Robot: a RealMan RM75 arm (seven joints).
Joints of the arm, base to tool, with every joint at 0 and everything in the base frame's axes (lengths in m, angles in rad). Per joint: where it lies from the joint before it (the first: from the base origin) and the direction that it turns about. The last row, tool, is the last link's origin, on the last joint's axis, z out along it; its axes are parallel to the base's.
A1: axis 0 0 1 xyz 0 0 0.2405
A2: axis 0 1 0 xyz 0 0 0
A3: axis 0 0 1 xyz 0 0 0.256
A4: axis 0 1 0 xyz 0 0 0
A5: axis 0 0 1 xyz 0 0 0.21
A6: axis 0 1 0 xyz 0 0 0
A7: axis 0 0 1 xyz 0 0 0.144
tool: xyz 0 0 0
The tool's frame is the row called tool.
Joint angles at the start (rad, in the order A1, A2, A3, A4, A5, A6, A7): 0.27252, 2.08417, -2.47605, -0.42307, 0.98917, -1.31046, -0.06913
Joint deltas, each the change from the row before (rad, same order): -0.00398, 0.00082, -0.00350, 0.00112, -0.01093, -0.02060, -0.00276; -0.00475, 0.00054, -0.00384, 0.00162, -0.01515, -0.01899, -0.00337; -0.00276, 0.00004, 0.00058, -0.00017, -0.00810, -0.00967, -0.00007; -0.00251, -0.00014, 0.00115, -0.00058, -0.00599, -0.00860, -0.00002; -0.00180, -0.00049, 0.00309, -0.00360, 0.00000, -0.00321, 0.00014; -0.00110, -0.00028, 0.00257, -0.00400, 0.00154, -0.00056, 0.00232; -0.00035, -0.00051, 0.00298, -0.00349, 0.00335, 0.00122, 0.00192
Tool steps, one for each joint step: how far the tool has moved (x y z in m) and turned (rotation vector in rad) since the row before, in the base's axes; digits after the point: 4 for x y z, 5 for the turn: -0.0021, -0.0024, 0.0004, 0.00672, -0.00460, 0.01844; -0.0020, -0.0028, -0.0001, 0.00305, -0.00767, 0.01965; -0.0009, -0.0012, 0.0004, 0.00312, -0.00118, 0.00930; -0.0007, -0.0010, 0.0006, 0.00403, -0.00015, 0.00726; -0.0003, -0.0001, 0.0009, 0.00535, 0.00400, 0.00072; -0.0003, 0.0002, 0.0006, 0.00319, 0.00660, -0.00088; 0.0001, 0.0005, 0.0007, 0.00335, 0.00606, -0.00309
